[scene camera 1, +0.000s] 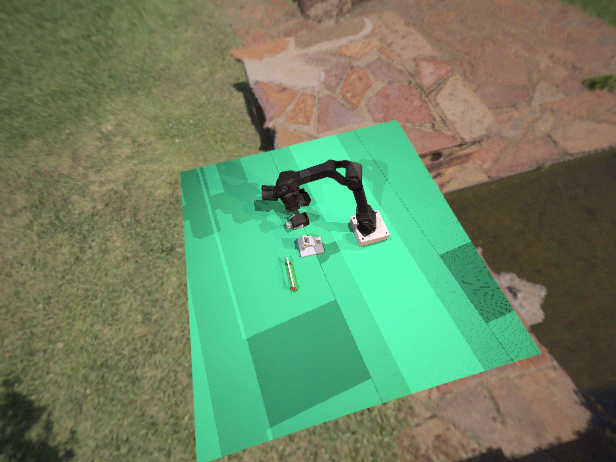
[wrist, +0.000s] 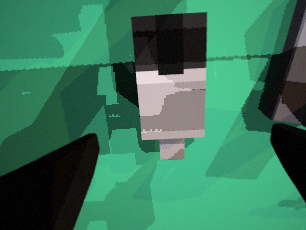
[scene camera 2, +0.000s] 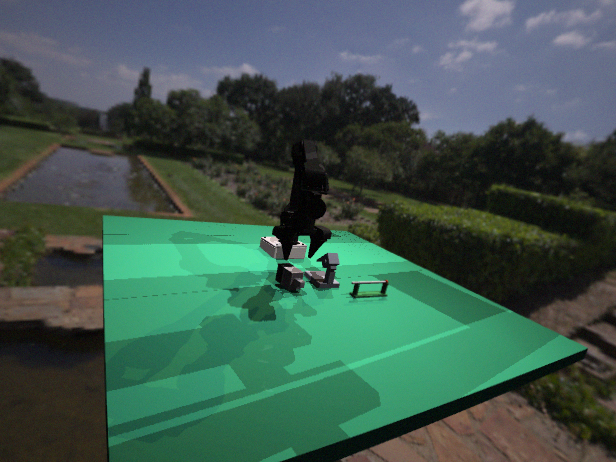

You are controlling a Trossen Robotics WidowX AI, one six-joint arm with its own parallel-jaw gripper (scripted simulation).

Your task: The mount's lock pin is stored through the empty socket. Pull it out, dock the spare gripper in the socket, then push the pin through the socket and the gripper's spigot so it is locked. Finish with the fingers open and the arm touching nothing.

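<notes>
Gripper [scene camera 2: 297, 259] open, holding nothing. Visible also in the wrist view: the gripper [wrist: 182, 137]. Spare gripper [wrist: 170, 51] present. Grey mount [scene camera 2: 322, 279] too.
</notes>
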